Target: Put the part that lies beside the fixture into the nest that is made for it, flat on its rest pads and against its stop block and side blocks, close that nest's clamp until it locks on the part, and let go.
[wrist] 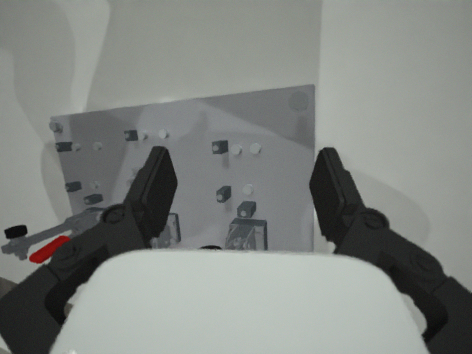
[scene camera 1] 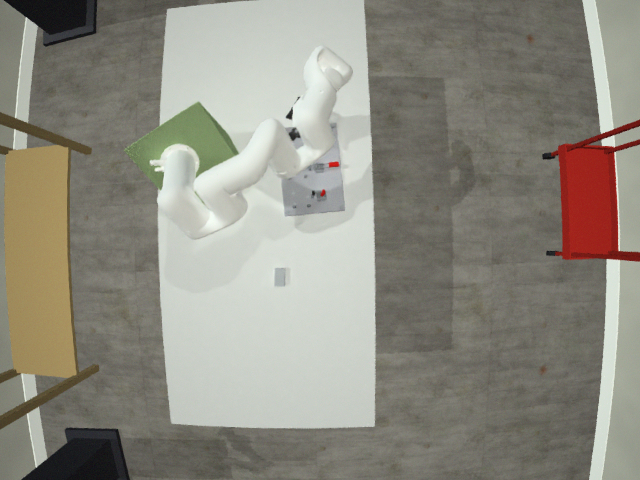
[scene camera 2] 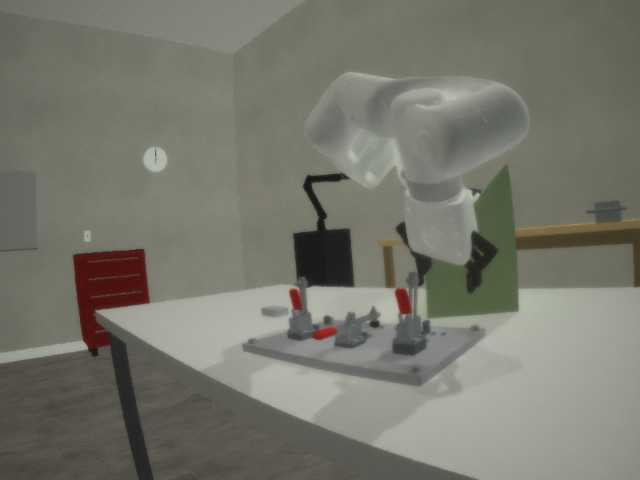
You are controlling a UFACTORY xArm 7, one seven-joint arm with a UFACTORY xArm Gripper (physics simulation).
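Places are measured from the arm's base along level axes (x right, y back, z down), in centimetres.
Pixels of known places: gripper, fingertip midpoint: (wrist: pixel 242 165) (scene camera 1: pixel 289 128) (scene camera 2: pixel 449 279); arm's base, link origin: (scene camera 1: pixel 180 161).
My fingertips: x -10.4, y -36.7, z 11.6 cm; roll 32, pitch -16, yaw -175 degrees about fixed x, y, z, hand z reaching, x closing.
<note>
Ahead of a thing's pixels: the offset from my fingertips to its top centre. "pt": to the spot under its first point. Level surfaces: height alone.
The part, a small grey block @(dy +10.2, dx +54.0, dz +8.6 cm) (scene camera 1: pixel 279 276) (scene camera 2: pixel 274 311), lies on the table apart from the fixture plate (scene camera 1: pixel 334 202) (scene camera 2: pixel 320 352) (wrist: pixel 280 120). My gripper (scene camera 2: pixel 445 286) (wrist: pixel 242 165) is open and empty, above the plate's end with the right-hand clamp; the arm partly hides it in scene camera 1. The right-hand clamp @(pt dy -10.8, dx +1.5, dz +5.6 cm) (scene camera 2: pixel 409 330) (wrist: pixel 247 235) and the left-hand clamp @(pt dy -8.0, dx +25.1, dz +0.9 cm) (scene camera 1: pixel 318 194) (scene camera 2: pixel 300 324) (wrist: pixel 85 220) have raised arms. The middle clamp @(dy -9.0, dx +13.5, dz +3.9 cm) (scene camera 1: pixel 318 167) (scene camera 2: pixel 351 334) has its arm lowered. Between the fingers, the wrist view shows dark blocks and pale round rest pads @(dy -4.0, dx +2.5, dz +8.5 cm) (wrist: pixel 248 190) without a part.
A green panel (scene camera 1: pixel 191 129) (scene camera 2: pixel 480 279) stands on the white table @(dz +10.6 cm) (scene camera 1: pixel 268 361) (scene camera 2: pixel 206 335) behind the fixture and near the arm's base. Other small dark blocks @(dy +2.3, dx +16.3, dz +8.0 cm) (wrist: pixel 131 135) stand on the plate. Red clamp handles (scene camera 1: pixel 333 164) (scene camera 2: pixel 403 301) (wrist: pixel 50 249) stick out beside the clamps.
</note>
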